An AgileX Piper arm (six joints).
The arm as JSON. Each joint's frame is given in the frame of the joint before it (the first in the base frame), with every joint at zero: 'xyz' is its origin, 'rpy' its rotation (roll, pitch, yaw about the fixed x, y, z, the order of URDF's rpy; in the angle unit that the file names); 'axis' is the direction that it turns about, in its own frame. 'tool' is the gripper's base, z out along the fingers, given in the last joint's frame.
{
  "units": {
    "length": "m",
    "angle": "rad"
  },
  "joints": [
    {
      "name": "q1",
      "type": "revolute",
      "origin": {
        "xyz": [
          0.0,
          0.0,
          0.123
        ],
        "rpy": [
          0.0,
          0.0,
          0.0
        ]
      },
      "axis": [
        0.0,
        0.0,
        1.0
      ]
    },
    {
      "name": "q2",
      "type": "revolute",
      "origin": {
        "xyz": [
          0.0,
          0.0,
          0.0
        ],
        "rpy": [
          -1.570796,
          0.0,
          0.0
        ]
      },
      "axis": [
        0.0,
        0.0,
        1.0
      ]
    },
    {
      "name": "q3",
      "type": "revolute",
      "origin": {
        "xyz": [
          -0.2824,
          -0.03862,
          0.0
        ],
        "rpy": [
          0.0,
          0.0,
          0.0
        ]
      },
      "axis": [
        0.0,
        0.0,
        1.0
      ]
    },
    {
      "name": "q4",
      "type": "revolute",
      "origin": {
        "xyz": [
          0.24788,
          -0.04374,
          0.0
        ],
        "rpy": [
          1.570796,
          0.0,
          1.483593
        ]
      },
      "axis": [
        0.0,
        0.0,
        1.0
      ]
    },
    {
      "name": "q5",
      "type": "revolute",
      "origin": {
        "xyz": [
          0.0,
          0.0,
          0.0
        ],
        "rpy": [
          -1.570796,
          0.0,
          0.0
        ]
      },
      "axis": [
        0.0,
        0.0,
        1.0
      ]
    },
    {
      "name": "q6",
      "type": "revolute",
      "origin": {
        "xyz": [
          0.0,
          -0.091,
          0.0
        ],
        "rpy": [
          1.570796,
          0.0,
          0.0
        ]
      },
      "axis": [
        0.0,
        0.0,
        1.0
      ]
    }
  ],
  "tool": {
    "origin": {
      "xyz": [
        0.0,
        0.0,
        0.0
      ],
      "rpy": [
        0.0,
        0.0,
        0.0
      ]
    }
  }
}
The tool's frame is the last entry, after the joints.
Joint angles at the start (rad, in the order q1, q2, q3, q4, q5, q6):
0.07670 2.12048 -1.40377 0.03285 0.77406 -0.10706
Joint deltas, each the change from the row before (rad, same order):
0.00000 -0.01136 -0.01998 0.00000 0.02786 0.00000
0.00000 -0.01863 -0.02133 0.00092 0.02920 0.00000
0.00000 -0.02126 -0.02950 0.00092 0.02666 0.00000
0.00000 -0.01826 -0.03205 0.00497 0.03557 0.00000
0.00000 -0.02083 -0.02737 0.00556 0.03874 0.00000
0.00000 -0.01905 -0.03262 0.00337 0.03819 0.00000
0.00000 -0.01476 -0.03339 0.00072 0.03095 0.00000
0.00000 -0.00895 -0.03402 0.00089 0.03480 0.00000
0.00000 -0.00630 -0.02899 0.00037 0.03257 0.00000
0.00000 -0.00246 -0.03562 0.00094 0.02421 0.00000
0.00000 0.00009 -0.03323 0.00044 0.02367 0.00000
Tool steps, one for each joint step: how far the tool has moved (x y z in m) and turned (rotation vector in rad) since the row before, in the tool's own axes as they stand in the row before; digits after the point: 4 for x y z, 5 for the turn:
-0.0032 0.0000 -0.0085 -0.00035 -0.00352 -0.00073
-0.0036 0.0001 -0.0119 -0.00043 -0.01085 -0.00034
-0.0056 0.0000 -0.0148 0.00074 -0.02413 -0.00069
-0.0050 0.0004 -0.0143 -0.00341 -0.01516 0.00175
-0.0034 0.0007 -0.0146 -0.00461 -0.00997 0.00178
-0.0041 0.0006 -0.0152 -0.00269 -0.01379 -0.00002
-0.0044 0.0003 -0.0138 -0.00006 -0.01725 -0.00157
-0.0038 0.0003 -0.0115 -0.00100 -0.00827 -0.00135
-0.0028 0.0003 -0.0094 -0.00091 -0.00279 -0.00136
-0.0045 0.0002 -0.0094 -0.00026 -0.01393 -0.00127
-0.0040 0.0001 -0.0077 -0.00015 -0.00950 -0.00133

